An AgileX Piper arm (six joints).
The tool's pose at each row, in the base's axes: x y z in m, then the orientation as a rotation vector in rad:
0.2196, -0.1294, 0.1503, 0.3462, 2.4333, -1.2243
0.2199, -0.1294, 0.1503, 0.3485, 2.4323, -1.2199
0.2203, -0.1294, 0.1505, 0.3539, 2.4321, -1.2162
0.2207, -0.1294, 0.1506, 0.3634, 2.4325, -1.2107
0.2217, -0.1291, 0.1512, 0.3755, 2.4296, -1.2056
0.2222, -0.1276, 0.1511, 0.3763, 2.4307, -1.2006
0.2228, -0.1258, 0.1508, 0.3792, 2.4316, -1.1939
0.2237, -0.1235, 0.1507, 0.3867, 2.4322, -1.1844
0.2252, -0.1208, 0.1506, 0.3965, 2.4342, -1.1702
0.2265, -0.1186, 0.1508, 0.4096, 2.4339, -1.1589
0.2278, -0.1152, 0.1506, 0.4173, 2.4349, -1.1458
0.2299, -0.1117, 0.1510, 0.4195, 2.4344, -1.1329
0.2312, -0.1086, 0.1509, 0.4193, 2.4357, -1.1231
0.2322, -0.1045, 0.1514, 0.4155, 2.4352, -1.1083
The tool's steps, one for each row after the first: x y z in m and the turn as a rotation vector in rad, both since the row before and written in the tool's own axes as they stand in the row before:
-0.0003, 0.0001, 0.0001, -0.0024, -0.0010, 0.0031
-0.0004, 0.0000, 0.0000, -0.0016, 0.0011, 0.0043
-0.0004, 0.0001, 0.0000, -0.0023, 0.0029, 0.0070
-0.0011, 0.0002, -0.0003, -0.0009, 0.0014, 0.0097
-0.0003, 0.0012, -0.0010, -0.0035, 0.0000, 0.0015
-0.0003, 0.0015, -0.0011, -0.0042, 0.0004, 0.0033
-0.0006, 0.0018, -0.0016, -0.0053, 0.0014, 0.0069
-0.0011, 0.0023, -0.0017, -0.0084, 0.0025, 0.0091
-0.0011, 0.0017, -0.0015, -0.0055, 0.0027, 0.0111
-0.0007, 0.0028, -0.0023, -0.0078, 0.0012, 0.0079
-0.0017, 0.0028, -0.0025, -0.0084, -0.0022, 0.0053
-0.0008, 0.0026, -0.0020, -0.0070, -0.0010, 0.0023
-0.0007, 0.0027, -0.0032, -0.0107, -0.0050, 0.0024

